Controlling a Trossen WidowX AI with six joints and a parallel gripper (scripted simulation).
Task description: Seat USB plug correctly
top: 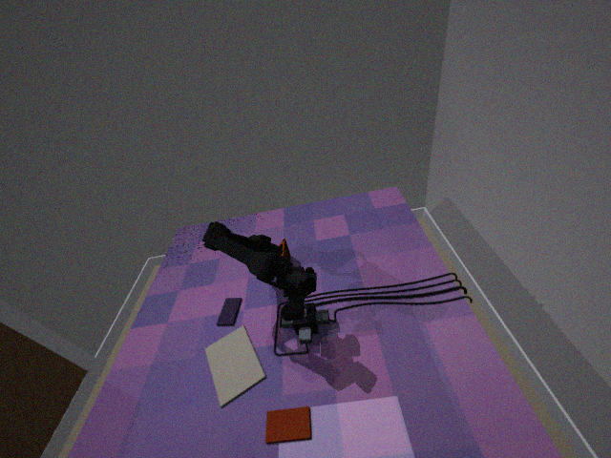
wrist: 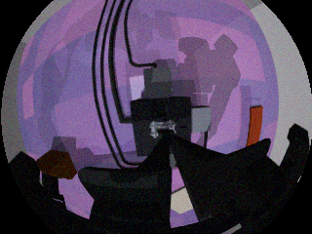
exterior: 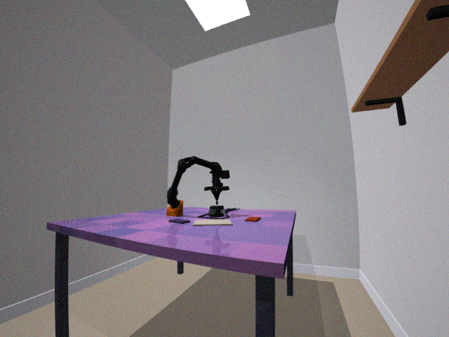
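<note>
The USB plug is 20 mm below my gripper tip. From my gripper tip the other things lie so: white sheet: 70 mm ahead, 270 mm to the right, 120 mm below; red card: 290 mm ahead, 100 mm to the right, 110 mm below.
</note>
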